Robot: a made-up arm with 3 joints.
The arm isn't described. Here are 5 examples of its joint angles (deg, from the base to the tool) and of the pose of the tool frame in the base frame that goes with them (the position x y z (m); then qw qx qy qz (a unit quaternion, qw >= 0)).
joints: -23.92 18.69 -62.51
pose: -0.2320 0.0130 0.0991 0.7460 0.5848 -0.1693 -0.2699
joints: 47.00 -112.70 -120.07
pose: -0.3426 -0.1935 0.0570 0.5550 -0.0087 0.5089 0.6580
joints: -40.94 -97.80 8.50
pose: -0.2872 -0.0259 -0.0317 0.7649 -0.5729 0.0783 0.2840
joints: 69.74 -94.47 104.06
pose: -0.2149 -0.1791 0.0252 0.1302 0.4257 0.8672 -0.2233
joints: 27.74 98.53 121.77
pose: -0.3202 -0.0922 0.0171 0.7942 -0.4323 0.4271 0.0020
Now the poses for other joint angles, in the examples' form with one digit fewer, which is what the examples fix.
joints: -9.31 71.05 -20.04
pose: -0.217 -0.035 0.100 0.695 0.532 -0.050 -0.481
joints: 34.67 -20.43 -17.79
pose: -0.369 -0.092 0.017 0.908 0.031 0.009 0.419
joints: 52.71 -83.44 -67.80
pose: -0.353 -0.215 0.020 0.588 -0.056 0.198 0.782
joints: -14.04 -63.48 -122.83
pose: -0.304 -0.014 0.080 0.747 0.607 0.230 0.144
